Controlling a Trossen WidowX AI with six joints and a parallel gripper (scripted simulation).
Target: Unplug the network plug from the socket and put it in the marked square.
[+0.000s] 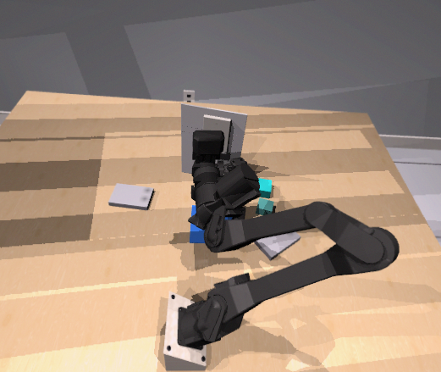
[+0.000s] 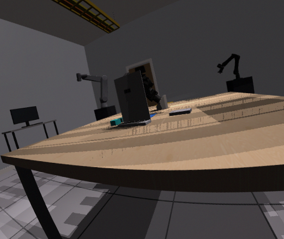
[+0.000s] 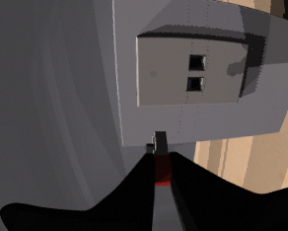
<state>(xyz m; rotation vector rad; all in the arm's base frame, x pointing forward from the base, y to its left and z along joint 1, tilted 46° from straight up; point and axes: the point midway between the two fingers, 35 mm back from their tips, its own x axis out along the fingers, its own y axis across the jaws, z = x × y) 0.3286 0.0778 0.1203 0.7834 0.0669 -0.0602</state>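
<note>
Now: the blue marked square 7 cm behind my gripper tip, 3 cm to the right of it and 22 cm below it. From my gripper tip the other things lie so: teal block (4 cm ahead, 19 cm to the right, 20 cm below); then grey upright panel (11 cm ahead, 4 cm to the right, 11 cm below); then red network plug (right at my gripper tip).
</note>
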